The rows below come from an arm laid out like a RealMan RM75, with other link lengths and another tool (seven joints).
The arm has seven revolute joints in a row. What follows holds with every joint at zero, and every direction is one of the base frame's. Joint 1 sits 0.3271 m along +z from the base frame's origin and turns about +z. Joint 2 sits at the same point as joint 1 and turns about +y. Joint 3 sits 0.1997 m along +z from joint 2 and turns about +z. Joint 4 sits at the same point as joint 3 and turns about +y. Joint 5 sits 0.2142 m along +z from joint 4 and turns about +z. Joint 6 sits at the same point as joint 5 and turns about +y. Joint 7 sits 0.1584 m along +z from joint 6 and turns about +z. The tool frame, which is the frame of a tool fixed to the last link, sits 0.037 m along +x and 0.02 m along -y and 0.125 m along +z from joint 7; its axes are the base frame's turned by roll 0, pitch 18.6 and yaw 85.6 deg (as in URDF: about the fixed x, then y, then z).
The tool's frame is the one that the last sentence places.
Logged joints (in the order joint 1, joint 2, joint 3, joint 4, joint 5, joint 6, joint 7), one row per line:
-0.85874, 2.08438, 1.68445, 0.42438, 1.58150, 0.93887, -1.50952
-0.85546, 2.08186, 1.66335, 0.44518, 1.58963, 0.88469, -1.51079
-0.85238, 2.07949, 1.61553, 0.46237, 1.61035, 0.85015, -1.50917
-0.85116, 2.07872, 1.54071, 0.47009, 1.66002, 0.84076, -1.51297
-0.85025, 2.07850, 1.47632, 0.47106, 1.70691, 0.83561, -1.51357
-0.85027, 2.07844, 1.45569, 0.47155, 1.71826, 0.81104, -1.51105
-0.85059, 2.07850, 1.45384, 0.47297, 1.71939, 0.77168, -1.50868
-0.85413, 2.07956, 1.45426, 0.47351, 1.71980, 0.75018, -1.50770
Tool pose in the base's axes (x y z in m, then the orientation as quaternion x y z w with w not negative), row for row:
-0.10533, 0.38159, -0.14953, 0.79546, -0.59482, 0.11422, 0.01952
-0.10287, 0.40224, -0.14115, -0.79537, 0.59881, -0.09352, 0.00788
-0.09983, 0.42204, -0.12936, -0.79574, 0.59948, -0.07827, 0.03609
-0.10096, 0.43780, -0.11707, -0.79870, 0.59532, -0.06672, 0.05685
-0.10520, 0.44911, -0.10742, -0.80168, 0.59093, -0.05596, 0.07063
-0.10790, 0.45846, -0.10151, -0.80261, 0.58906, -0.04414, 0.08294
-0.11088, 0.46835, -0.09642, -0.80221, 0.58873, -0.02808, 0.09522
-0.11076, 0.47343, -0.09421, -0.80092, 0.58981, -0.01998, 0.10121
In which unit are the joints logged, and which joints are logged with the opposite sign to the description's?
The joints are logged in radians. Opposite sign: joint 2.
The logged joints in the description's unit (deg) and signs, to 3 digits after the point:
-49.202, -119.426, 96.512, 24.315, 90.613, 53.793, -86.489
-49.014, -119.282, 95.303, 25.507, 91.079, 50.689, -86.562
-48.838, -119.146, 92.563, 26.492, 92.266, 48.710, -86.469
-48.768, -119.102, 88.276, 26.934, 95.112, 48.172, -86.687
-48.716, -119.089, 84.587, 26.990, 97.799, 47.877, -86.721
-48.717, -119.086, 83.405, 27.018, 98.449, 46.469, -86.577
-48.735, -119.089, 83.299, 27.099, 98.514, 44.214, -86.441
-48.938, -119.150, 83.323, 27.130, 98.537, 42.982, -86.385

